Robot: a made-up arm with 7 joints. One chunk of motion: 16 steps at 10 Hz.
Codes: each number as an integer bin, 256 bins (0 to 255) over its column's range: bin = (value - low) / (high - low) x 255, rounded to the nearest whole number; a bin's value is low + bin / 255 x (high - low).
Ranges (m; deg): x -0.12..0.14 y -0.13..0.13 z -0.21..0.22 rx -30..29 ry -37..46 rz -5..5
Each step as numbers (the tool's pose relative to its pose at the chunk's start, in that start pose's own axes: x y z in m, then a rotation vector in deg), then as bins.
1 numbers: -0.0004 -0.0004 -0.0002 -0.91 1.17 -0.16
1 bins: 117 127 124 126 117 123
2 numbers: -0.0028 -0.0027 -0.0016 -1.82 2.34 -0.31
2 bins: 115 125 124 122 121 120
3 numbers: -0.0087 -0.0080 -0.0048 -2.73 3.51 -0.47
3 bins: 109 120 122 118 124 116
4 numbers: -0.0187 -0.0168 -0.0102 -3.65 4.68 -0.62
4 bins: 99 111 118 114 128 112
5 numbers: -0.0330 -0.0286 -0.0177 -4.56 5.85 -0.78
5 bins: 85 99 114 110 132 108
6 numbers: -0.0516 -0.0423 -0.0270 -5.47 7.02 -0.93
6 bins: 67 86 109 106 135 104
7 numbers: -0.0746 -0.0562 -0.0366 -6.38 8.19 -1.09
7 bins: 45 72 103 102 139 100
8 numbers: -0.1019 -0.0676 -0.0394 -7.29 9.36 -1.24
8 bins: 18 61 101 98 142 96
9 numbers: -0.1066 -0.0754 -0.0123 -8.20 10.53 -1.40
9 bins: 13 54 117 94 146 92
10 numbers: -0.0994 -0.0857 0.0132 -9.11 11.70 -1.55
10 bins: 20 43 132 90 150 88
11 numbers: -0.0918 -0.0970 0.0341 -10.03 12.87 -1.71
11 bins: 28 32 145 86 153 84
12 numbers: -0.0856 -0.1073 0.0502 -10.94 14.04 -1.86
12 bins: 34 22 154 82 157 80
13 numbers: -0.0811 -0.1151 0.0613 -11.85 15.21 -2.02
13 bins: 38 15 161 78 160 76
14 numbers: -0.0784 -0.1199 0.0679 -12.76 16.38 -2.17
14 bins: 41 10 165 75 164 72
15 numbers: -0.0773 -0.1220 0.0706 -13.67 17.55 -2.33
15 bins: 42 8 166 71 168 68
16 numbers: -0.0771 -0.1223 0.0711 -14.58 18.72 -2.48
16 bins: 42 8 167 67 171 64
